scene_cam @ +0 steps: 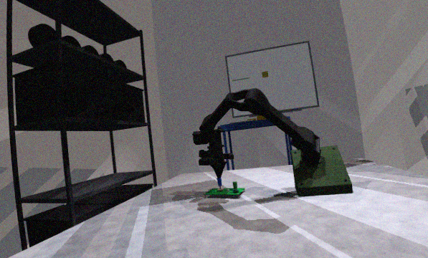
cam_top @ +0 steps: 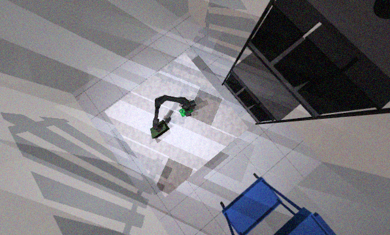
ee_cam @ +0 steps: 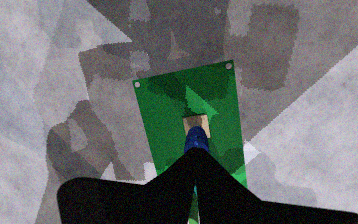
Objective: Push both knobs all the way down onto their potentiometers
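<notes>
The blue knob is 1 cm below my gripper tip. The rest, counted from my gripper tip: green knob (7 cm behind, 4 cm to the left, 3 cm below).
</notes>
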